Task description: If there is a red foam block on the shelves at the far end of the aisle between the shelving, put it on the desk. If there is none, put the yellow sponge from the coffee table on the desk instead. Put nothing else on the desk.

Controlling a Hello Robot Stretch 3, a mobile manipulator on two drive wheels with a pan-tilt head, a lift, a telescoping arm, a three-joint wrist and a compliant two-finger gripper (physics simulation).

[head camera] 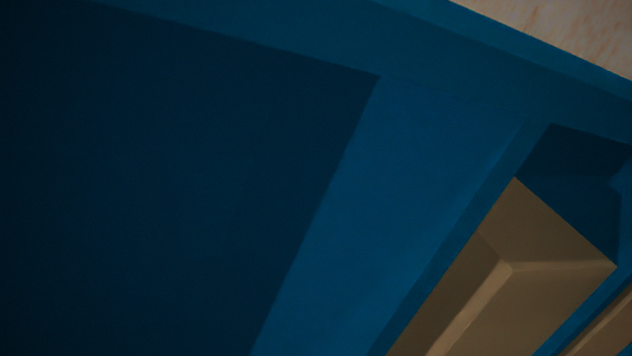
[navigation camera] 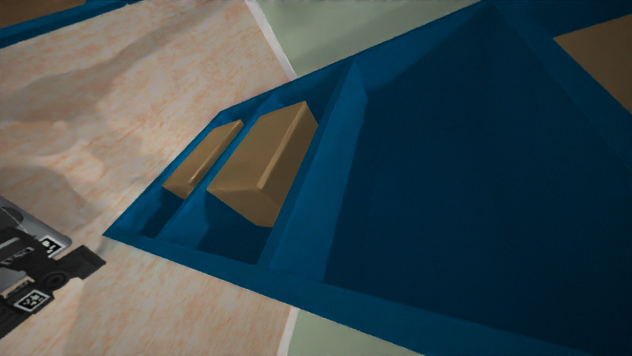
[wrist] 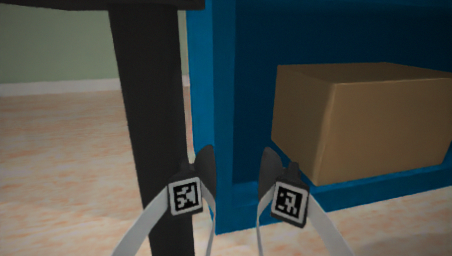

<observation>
In view: the gripper (wrist: 237, 164), a blue shelf unit (head camera: 177, 177) and a box (wrist: 340, 122).
The blue shelf unit is seen too in the navigation camera view (navigation camera: 461, 185).
</observation>
